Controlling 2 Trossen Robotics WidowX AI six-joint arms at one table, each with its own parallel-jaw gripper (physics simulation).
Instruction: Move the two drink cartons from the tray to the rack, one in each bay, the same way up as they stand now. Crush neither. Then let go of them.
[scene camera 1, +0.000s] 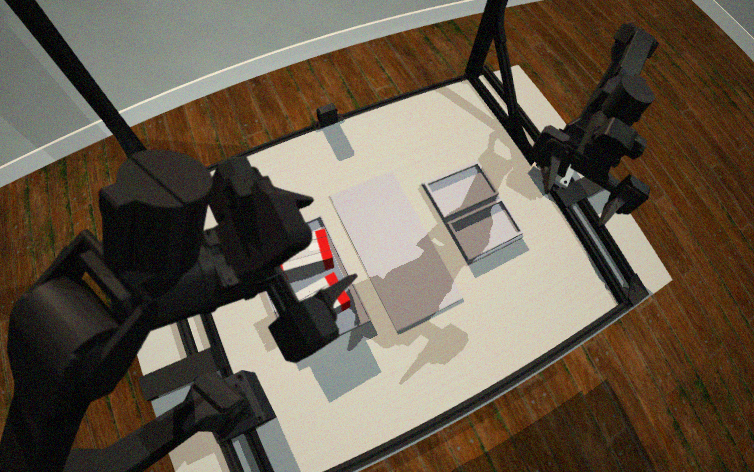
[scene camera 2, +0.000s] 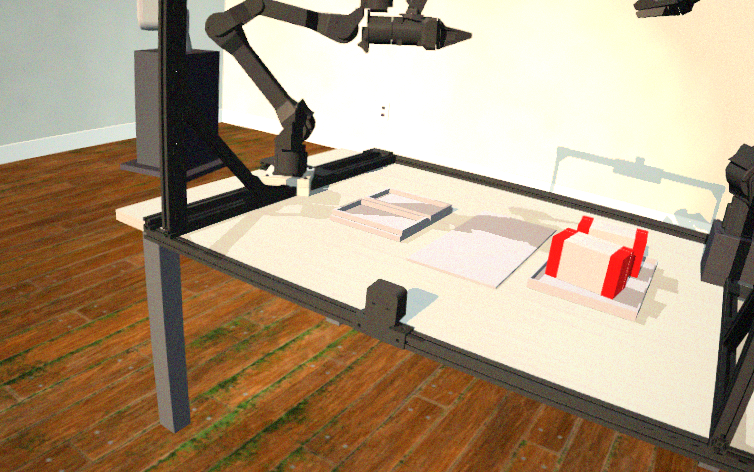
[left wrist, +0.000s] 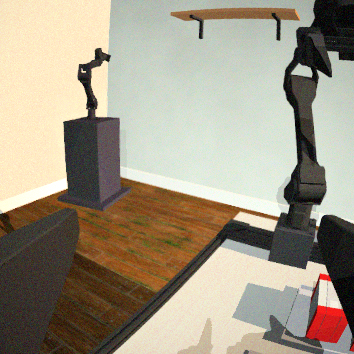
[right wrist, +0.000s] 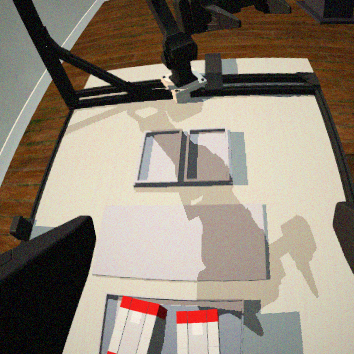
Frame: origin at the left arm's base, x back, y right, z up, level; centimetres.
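Where they show: left gripper, between the fingertips: (scene camera 1: 574, 209) (scene camera 2: 469, 34) (left wrist: 203, 225) (right wrist: 266, 16); right gripper, between the fingertips: (scene camera 1: 332, 238) (scene camera 2: 635, 11) (right wrist: 218, 222); left arm's base, origin of its link: (scene camera 2: 289, 172) (right wrist: 182, 77); right arm's base, origin of its link: (scene camera 1: 229, 406) (scene camera 2: 741, 232) (left wrist: 296, 223).
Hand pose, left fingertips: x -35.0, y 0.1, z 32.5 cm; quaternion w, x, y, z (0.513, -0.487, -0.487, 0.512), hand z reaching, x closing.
Each offset is from my left fingertips to the top centre of the thing. "pt": to the spot under its first point.
Two white cartons with red ends lie side by side in the tray {dx -23.1, dy +33.7, dz -34.5 cm} (scene camera 1: 356, 329) (scene camera 2: 581, 300) (right wrist: 232, 332). One carton {dx -19.6, dy +37.2, dz -28.7 cm} (scene camera 2: 592, 261) (right wrist: 135, 325) is turned slightly; the other carton {dx -26.2, dy +28.8, dz -28.7 cm} (scene camera 2: 612, 229) (right wrist: 197, 332) (left wrist: 327, 325) is beside it. The two-bay rack {dx +12.0, dy +12.4, dz -34.1 cm} (scene camera 1: 472, 212) (scene camera 2: 367, 227) (right wrist: 183, 160) has both bays empty. My right gripper (scene camera 1: 333, 238) (right wrist: 218, 222) is open and empty, high above the tray, hiding part of it in scene camera 1. My left gripper (scene camera 1: 577, 205) (scene camera 2: 469, 36) (left wrist: 203, 225) is open and empty, high up on the rack's side.
A low flat panel (scene camera 1: 378, 222) (scene camera 2: 484, 256) (right wrist: 150, 240) lies between tray and rack. A dark block {pt dx +12.7, dy +53.9, dz -31.4 cm} (scene camera 1: 327, 114) (scene camera 2: 385, 300) (right wrist: 21, 227) stands on the table's edge. Dark rails and frame posts (scene camera 2: 173, 111) border the table. Arm shadows fall across panel and rack.
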